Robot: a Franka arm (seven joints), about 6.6 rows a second.
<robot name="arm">
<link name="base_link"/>
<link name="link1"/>
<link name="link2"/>
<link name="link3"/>
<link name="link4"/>
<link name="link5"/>
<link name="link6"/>
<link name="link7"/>
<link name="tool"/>
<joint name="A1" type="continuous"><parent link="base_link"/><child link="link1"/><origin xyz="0 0 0.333"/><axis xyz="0 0 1"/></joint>
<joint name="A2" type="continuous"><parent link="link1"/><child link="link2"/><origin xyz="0 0 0" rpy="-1.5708 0 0"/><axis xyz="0 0 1"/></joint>
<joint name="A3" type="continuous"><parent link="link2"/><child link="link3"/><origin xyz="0 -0.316 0" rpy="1.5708 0 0"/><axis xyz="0 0 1"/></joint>
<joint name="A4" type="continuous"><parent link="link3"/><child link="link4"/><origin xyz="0.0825 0 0" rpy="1.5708 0 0"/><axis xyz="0 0 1"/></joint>
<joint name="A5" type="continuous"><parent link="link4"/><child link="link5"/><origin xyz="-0.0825 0.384 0" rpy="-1.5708 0 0"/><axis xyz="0 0 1"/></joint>
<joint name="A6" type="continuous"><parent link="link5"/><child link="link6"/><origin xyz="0 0 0" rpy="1.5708 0 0"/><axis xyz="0 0 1"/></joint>
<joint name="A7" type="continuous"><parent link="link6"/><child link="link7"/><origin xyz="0.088 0 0" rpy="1.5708 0 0"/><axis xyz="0 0 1"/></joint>
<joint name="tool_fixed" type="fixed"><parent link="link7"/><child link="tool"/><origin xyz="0 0 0.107"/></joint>
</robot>
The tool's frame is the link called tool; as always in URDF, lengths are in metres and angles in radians. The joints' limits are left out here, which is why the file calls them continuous.
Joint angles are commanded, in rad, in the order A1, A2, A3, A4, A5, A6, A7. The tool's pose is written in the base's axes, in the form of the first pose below.
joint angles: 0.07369 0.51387 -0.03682 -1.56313 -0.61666 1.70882 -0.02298
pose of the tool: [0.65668 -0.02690 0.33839], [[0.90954 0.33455 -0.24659], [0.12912 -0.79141 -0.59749], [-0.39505 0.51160 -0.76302]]
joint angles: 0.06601 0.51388 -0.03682 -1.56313 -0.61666 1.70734 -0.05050
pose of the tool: [0.65628 -0.03204 0.33835], [[0.90075 0.35338 -0.25254], [0.14305 -0.79034 -0.59573], [-0.41011 0.50048 -0.76245]]
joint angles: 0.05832 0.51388 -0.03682 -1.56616 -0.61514 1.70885 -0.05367
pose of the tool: [0.65545 -0.03691 0.33702], [[0.89996 0.35106 -0.25852], [0.13932 -0.79345 -0.59247], [-0.41312 0.49718 -0.76299]]
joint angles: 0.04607 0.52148 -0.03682 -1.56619 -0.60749 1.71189 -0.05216
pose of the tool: [0.65511 -0.04418 0.33176], [[0.90024 0.34077 -0.27102], [0.12810 -0.80219 -0.58316], [-0.41613 0.49027 -0.76581]]
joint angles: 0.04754 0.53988 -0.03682 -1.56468 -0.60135 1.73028 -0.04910
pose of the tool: [0.65748 -0.04162 0.32056], [[0.89942 0.34522 -0.26807], [0.13674 -0.80478 -0.57761], [-0.41514 0.48286 -0.77104]]
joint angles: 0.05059 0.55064 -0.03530 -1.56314 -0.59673 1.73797 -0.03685
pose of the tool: [0.65867 -0.03792 0.31409], [[0.90157 0.34037 -0.26704], [0.13486 -0.80761 -0.57409], [-0.41107 0.48157 -0.77402]]
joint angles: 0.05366 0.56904 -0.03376 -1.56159 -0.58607 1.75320 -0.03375
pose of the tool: [0.66030 -0.03329 0.30253], [[0.89988 0.34485 -0.26702], [0.14365 -0.81241 -0.56511], [-0.41180 0.47018 -0.78061]]
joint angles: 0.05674 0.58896 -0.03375 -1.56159 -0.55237 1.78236 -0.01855
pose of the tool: [0.66225 -0.02706 0.28883], [[0.90672 0.32825 -0.26481], [0.14460 -0.83179 -0.53593], [-0.39618 0.44765 -0.80166]]
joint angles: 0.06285 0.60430 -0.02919 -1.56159 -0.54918 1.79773 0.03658
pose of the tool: [0.66349 -0.01925 0.27887], [[0.92081 0.29165 -0.25894], [0.11583 -0.83848 -0.53249], [-0.37242 0.46032 -0.80586]]
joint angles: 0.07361 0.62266 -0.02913 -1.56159 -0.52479 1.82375 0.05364
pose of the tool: [0.66499 -0.00882 0.26662], [[0.92576 0.28162 -0.25231], [0.11909 -0.85049 -0.51233], [-0.35887 0.44425 -0.82089]]
